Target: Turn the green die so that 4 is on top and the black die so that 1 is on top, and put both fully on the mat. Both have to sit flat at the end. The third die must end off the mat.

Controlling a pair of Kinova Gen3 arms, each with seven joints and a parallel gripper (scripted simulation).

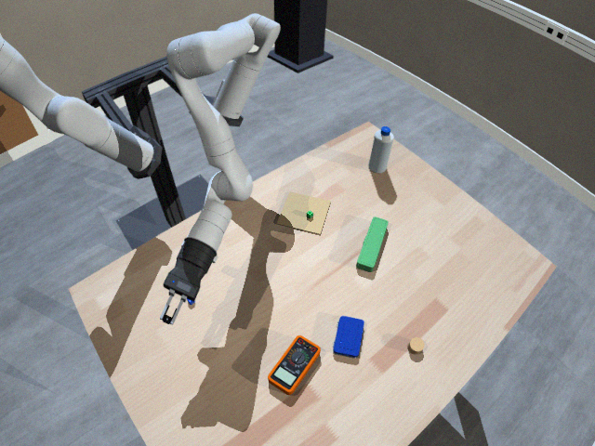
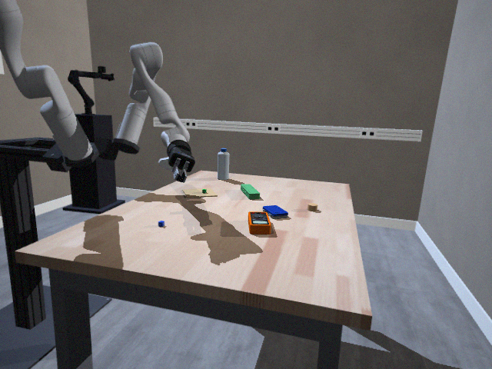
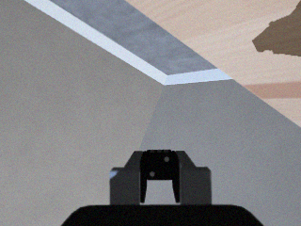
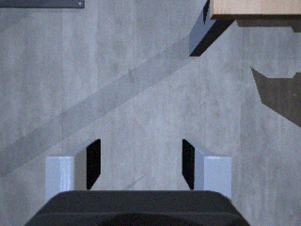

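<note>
Now: left hand 10 cm past the blue die, 8 cm to the right of it and 19 cm above it. The rest, counted from my left hand: green die: 10 cm behind, 53 cm to the left, 19 cm below; then blue box: 26 cm ahead, 32 cm to the left, 19 cm below; then black die: 1 cm to the right, 1 cm below.
</note>
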